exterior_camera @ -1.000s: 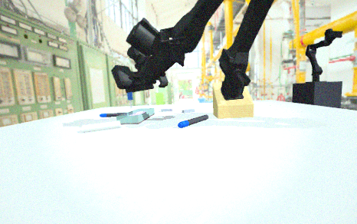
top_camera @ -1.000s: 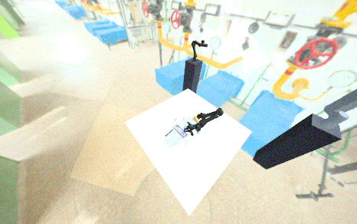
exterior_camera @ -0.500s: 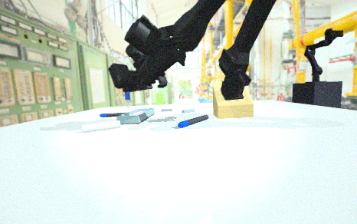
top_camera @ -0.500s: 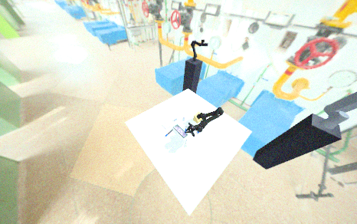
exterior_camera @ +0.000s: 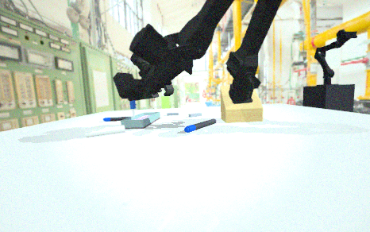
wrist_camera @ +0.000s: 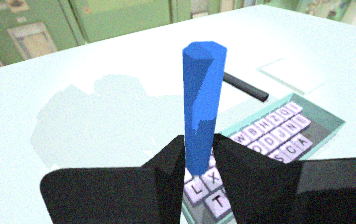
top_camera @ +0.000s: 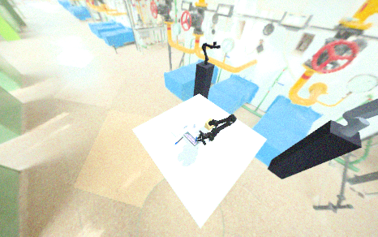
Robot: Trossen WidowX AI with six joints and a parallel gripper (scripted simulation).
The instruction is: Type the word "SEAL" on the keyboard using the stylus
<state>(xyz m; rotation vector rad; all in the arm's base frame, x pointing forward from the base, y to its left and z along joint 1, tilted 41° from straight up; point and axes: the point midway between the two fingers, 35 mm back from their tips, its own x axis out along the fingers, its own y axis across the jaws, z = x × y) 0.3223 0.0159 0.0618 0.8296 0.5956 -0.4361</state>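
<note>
Now: the S key 30 mm behind my gripper tip, 90 mm to the right of it and 70 mm below it. The rest, counted from my gripper tip: white cylinder 50 mm ahead, 80 mm to the left, 80 mm below; then blue stylus 20 mm below; then grey piece 210 mm behind, 190 mm to the right, 80 mm below.
</note>
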